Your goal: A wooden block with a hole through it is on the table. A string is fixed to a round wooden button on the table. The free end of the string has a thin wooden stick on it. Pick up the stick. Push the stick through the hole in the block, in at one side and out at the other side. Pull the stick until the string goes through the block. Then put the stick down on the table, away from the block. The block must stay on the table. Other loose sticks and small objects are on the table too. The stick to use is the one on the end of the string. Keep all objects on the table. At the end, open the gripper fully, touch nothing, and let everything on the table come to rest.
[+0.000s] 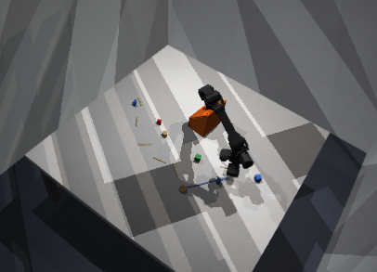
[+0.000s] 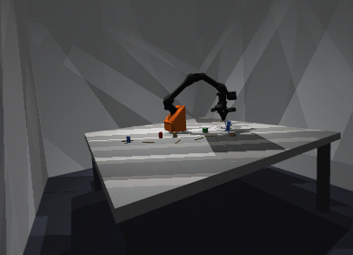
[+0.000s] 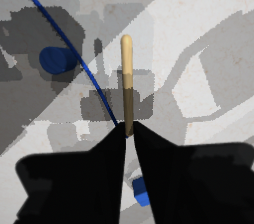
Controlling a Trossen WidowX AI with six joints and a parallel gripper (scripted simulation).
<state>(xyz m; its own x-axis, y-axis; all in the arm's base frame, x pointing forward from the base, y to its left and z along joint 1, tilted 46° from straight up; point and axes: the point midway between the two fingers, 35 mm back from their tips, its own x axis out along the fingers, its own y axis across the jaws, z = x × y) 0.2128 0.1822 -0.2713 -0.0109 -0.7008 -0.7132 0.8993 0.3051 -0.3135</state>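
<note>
Right now my gripper tip is 20 cm to the left of the green block, 4 cm short of it and 4 cm above it. Also, from my gripper tip: blue cylinder: 8 cm ahead, 4 cm below, 2 cm to the right; then thin wooden stick: 1 cm to the right, 1 cm ahead; then blue cube: 12 cm to the left, 9 cm behind, 4 cm below.
</note>
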